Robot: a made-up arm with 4 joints.
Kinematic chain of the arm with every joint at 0, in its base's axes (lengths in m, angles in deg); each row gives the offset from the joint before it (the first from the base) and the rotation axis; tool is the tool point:
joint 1: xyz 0 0 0.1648 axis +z
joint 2: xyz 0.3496 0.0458 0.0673 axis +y
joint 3: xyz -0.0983 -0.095 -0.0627 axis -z
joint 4: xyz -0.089 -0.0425 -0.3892 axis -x
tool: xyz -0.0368 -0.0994 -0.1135
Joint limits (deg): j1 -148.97..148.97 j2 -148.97..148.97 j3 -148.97..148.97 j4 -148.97..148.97
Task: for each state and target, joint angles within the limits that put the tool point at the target. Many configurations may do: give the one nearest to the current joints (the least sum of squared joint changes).
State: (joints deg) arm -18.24 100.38 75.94 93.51
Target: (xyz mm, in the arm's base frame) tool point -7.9 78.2 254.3
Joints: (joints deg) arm -21.62 58.84 86.66 110.86
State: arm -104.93 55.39 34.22 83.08
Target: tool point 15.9 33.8 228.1
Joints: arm -108.36 51.61 53.37 124.68
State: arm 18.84 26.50 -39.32 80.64
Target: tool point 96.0 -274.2 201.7
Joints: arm 37.56 69.44 -26.39 59.73
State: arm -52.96 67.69 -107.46 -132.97
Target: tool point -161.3 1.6 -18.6
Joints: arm -62.20 31.13 -74.59 -137.67
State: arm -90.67 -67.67 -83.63 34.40
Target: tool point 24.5 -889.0 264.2
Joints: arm -76.84 -84.95 -88.87 23.32
